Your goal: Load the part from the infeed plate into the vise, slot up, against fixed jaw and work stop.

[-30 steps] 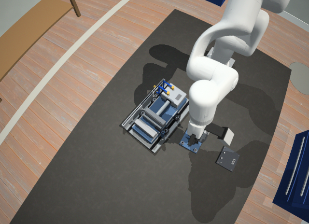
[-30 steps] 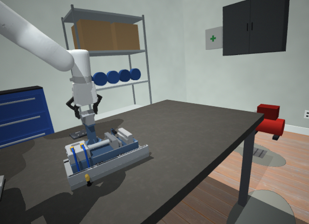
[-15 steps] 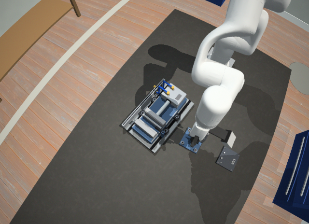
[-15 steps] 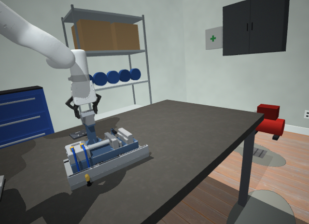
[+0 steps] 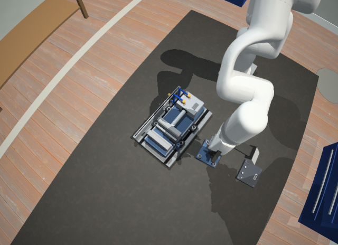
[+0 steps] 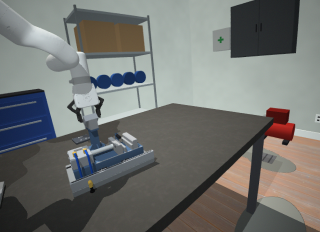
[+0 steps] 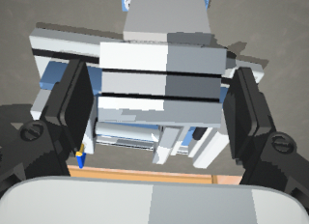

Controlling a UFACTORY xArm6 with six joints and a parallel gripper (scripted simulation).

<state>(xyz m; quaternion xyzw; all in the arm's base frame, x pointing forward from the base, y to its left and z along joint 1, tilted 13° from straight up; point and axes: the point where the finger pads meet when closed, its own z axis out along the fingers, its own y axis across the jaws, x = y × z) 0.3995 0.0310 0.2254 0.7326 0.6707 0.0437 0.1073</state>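
The part is 10 mm below my hand. Also, from my hand: white cylinder rod 50 mm behind, 180 mm to the right, 90 mm below; moving jaw 190 mm to the right, 90 mm below; work stop 40 mm ahead, 150 mm to the right, 80 mm below.
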